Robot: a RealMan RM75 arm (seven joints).
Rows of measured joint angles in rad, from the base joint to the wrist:
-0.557 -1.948 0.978 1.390 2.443 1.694 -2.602
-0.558 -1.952 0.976 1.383 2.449 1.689 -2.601
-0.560 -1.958 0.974 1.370 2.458 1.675 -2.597
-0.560 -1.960 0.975 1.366 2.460 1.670 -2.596
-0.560 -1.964 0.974 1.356 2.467 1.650 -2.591
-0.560 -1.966 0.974 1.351 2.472 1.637 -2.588
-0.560 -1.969 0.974 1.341 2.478 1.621 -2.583
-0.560 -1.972 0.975 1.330 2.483 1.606 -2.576
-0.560 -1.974 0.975 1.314 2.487 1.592 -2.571
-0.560 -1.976 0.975 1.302 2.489 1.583 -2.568
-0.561 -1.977 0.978 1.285 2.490 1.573 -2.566
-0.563 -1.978 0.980 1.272 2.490 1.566 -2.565
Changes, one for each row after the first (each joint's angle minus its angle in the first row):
-0.001 -0.004 -0.002 -0.007 0.006 -0.005 0.001
-0.003 -0.010 -0.004 -0.020 0.015 -0.019 0.005
-0.003 -0.012 -0.003 -0.024 0.017 -0.024 0.006
-0.003 -0.016 -0.004 -0.034 0.024 -0.044 0.011
-0.003 -0.018 -0.004 -0.039 0.029 -0.057 0.014
-0.003 -0.021 -0.004 -0.049 0.035 -0.073 0.019
-0.003 -0.024 -0.003 -0.060 0.040 -0.088 0.026
-0.003 -0.026 -0.003 -0.076 0.044 -0.102 0.031
-0.003 -0.028 -0.003 -0.088 0.046 -0.111 0.034
-0.004 -0.029 0.000 -0.105 0.047 -0.121 0.036
-0.006 -0.030 0.002 -0.118 0.047 -0.128 0.037

